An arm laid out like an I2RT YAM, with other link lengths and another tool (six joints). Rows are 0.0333 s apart.
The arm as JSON. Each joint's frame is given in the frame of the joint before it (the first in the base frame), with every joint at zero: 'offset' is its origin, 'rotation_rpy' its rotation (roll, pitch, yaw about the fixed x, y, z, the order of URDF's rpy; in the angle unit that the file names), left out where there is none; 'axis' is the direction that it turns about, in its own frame. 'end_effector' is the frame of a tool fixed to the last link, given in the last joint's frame.
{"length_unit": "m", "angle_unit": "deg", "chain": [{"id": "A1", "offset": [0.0, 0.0, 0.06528], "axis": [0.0, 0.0, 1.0]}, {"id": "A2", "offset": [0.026, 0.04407, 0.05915], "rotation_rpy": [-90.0, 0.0, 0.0], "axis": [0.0, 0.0, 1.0]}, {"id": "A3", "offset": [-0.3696, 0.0, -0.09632], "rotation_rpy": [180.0, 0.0, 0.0], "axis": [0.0, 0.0, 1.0]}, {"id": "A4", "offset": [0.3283, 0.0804, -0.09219], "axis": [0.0, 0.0, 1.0]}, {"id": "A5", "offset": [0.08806, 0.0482, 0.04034], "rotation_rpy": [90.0, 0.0, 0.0], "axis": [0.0, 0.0, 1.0]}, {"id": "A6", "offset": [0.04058, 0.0, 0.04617], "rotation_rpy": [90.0, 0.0, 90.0], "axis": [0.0, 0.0, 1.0]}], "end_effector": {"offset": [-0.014, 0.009, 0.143], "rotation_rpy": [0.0, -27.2, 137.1]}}
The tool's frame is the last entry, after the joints.
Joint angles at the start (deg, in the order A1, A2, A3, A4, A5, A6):
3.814, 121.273, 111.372, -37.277, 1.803, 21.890
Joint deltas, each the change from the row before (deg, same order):
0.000, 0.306, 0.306, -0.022, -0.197, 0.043
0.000, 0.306, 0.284, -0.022, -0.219, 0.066
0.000, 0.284, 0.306, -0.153, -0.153, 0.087
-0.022, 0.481, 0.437, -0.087, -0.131, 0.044
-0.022, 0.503, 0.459, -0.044, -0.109, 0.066
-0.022, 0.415, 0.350, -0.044, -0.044, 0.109
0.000, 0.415, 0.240, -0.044, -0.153, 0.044
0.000, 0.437, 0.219, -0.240, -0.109, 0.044
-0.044, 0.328, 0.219, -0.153, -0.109, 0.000
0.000, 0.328, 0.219, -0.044, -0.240, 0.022
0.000, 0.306, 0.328, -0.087, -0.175, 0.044
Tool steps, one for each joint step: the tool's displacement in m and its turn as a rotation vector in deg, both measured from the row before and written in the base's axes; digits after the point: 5 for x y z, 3 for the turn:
0.00155, 0.00074, -0.00106, 0.172, 0.032, 0.102
0.00147, 0.00081, -0.00126, 0.202, 0.056, 0.100
0.00105, 0.00057, -0.00122, 0.162, 0.140, 0.040
0.00216, 0.00028, -0.00231, 0.117, 0.138, 0.034
0.00242, 0.00023, -0.00227, 0.119, 0.095, 0.003
0.00190, -0.00002, -0.00217, 0.099, 0.114, -0.073
0.00147, 0.00059, -0.00318, 0.128, 0.227, 0.070
0.00075, 0.00040, -0.00428, 0.080, 0.464, 0.040
0.00085, -0.00017, -0.00264, 0.064, 0.267, 0.028
0.00113, 0.00085, -0.00228, 0.185, 0.165, 0.142
0.00131, 0.00065, -0.00117, 0.156, 0.075, 0.082

